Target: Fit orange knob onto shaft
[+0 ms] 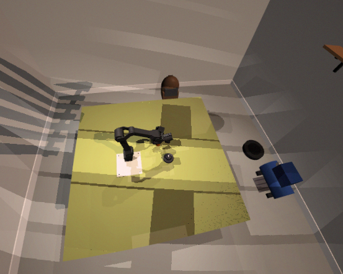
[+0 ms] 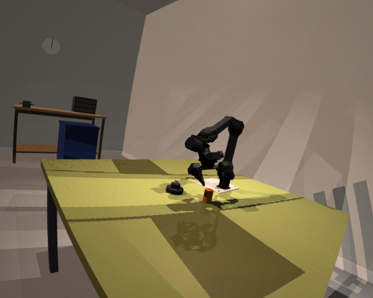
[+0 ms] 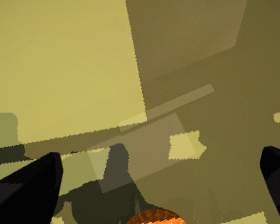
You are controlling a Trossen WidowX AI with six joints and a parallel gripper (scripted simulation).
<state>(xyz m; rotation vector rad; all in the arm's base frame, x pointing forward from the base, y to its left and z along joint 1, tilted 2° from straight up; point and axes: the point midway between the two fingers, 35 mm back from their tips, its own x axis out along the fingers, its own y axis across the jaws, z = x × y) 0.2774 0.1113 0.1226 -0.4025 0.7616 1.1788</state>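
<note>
Now: the orange knob 50 mm below my gripper tip, 30 mm to the right of it and 20 mm behind it. From my gripper tip the other things lie so: round black pedestal (190 mm to the right, 70 mm below, 50 mm ahead).
</note>
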